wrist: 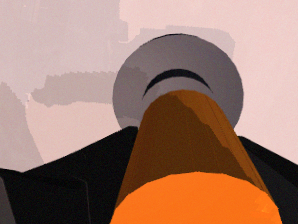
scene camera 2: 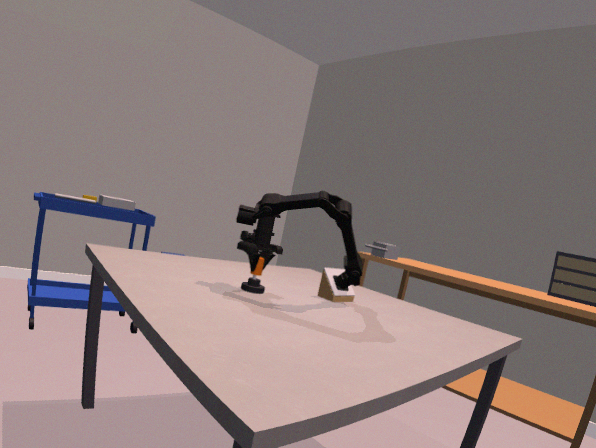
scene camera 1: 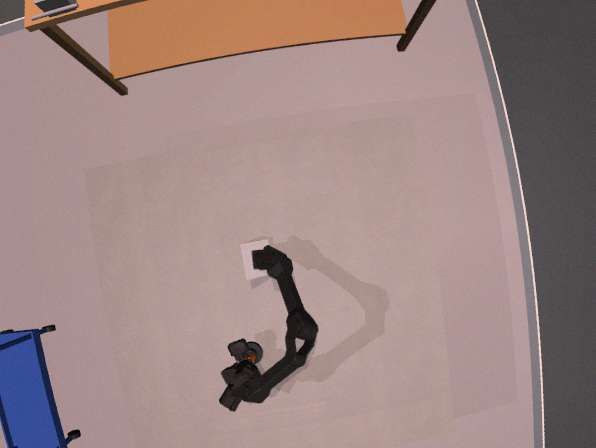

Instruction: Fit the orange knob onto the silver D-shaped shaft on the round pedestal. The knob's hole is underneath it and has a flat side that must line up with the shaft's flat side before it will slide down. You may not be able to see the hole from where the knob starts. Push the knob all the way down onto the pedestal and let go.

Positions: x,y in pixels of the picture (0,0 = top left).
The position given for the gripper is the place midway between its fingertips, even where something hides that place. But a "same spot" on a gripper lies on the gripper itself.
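The gripper appears in the wrist view (184,141), and also in scene camera 1 and scene camera 2. On the gripper, (scene camera 1: 239,349) and (scene camera 2: 275,245) are the same spot.
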